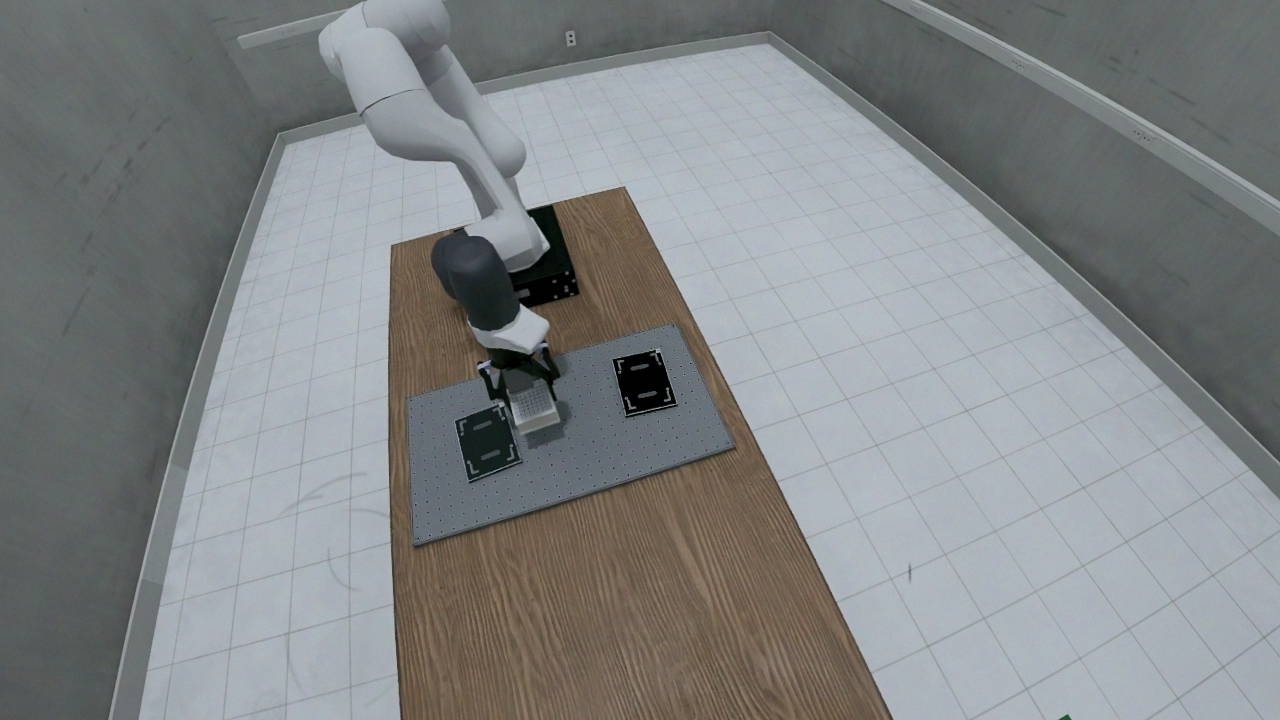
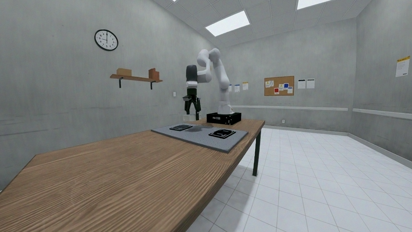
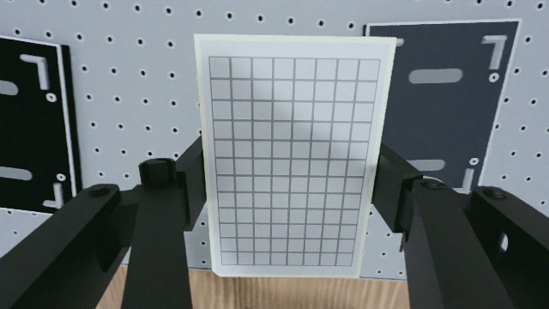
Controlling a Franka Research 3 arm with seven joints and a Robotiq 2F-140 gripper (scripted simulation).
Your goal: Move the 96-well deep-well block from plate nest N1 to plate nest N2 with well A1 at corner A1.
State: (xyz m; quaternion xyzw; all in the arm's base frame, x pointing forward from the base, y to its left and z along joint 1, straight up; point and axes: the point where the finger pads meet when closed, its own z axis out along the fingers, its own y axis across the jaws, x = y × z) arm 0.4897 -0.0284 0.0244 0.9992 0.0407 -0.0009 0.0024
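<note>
The plate nest N2 lies 10 mm ahead of my hand, 130 mm to the right of it and 100 mm below it. The rest, counted from my hand: white 96-well deep-well block: 10 mm below; plate nest N1: 30 mm behind, 250 mm to the left, 100 mm below; A1 mark: 70 mm behind, 80 mm to the right, 100 mm below.
</note>
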